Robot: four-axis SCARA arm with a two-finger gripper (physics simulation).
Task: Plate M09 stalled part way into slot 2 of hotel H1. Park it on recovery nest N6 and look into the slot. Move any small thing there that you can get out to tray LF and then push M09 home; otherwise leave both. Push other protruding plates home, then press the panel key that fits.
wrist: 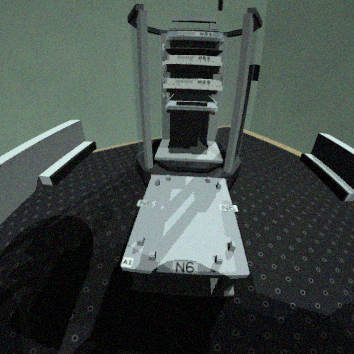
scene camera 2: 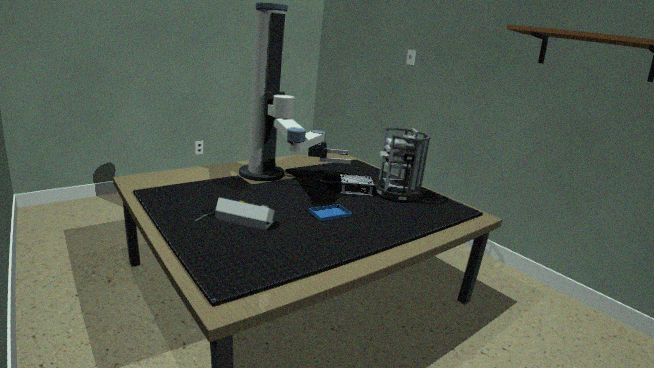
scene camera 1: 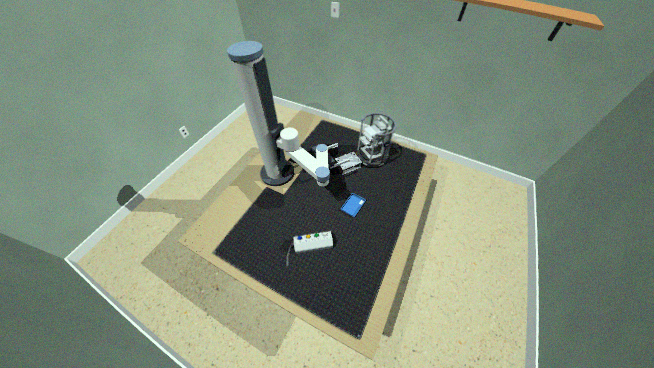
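Pixels of known places: gripper, fingertip midpoint: (wrist: 200, 135) (scene camera 2: 349, 156) (scene camera 1: 343, 151); arm's base, origin of the base link: (scene camera 2: 261, 173) (scene camera 1: 277, 172).
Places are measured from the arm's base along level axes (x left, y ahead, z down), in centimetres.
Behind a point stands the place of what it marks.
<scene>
My gripper (scene camera 1: 342, 153) @[x 25.1, y 41.9, z -18.8 cm] (scene camera 2: 348, 156) @[x 25.1, y 41.9, z -18.8 cm] (wrist: 200, 135) @[x 25.1, y 41.9, z -18.8 cm] is open and empty, its fingers spread level above the mat on the near side of the hotel. Nest N6 (scene camera 1: 348, 161) (scene camera 2: 357, 179) @[x 29.9, y 44.7, z -7.3 cm] (wrist: 200, 240) @[x 25.0, y 43.3, z -7.3 cm] has a bare top with small pegs and stands in front of the hotel (scene camera 2: 423, 162) @[x 51.5, y 67.6, z -20.9 cm] (wrist: 144, 100) @[x 44.8, y 45.9, z -18.4 cm]. In the wrist view, several light plates are stacked in the hotel. The lowest plate (wrist: 192, 105) @[x 40.1, y 52.4, z -17.8 cm] sits above a dark opening; its label is not readable. Plate M09 and anything small in slot 2 cannot be made out. Blue tray LF (scene camera 1: 353, 205) @[x -1.2, y 62.4, z -1.5 cm] (scene camera 2: 330, 213) @[x -0.8, y 62.1, z -1.5 cm] lies on the mat.
The panel (scene camera 1: 313, 243) @[x -39.0, y 53.3, z -8.2 cm] (scene camera 2: 244, 214) @[x -39.0, y 55.5, z -5.8 cm] has blue, yellow, green and white keys. The arm's column (scene camera 1: 256, 110) @[x -6.6, y 3.7, z -60.8 cm] (scene camera 2: 259, 90) @[x -6.2, y 4.2, z -46.4 cm] stands at the table's edge. A black mat (scene camera 1: 280, 225) @[x -35.8, y 27.2, z -1.3 cm] (scene camera 2: 270, 260) @[x -43.5, y 83.5, z -1.3 cm] covers much of the table. A wooden shelf (scene camera 1: 540, 11) (scene camera 2: 590, 37) is on the wall.
</scene>
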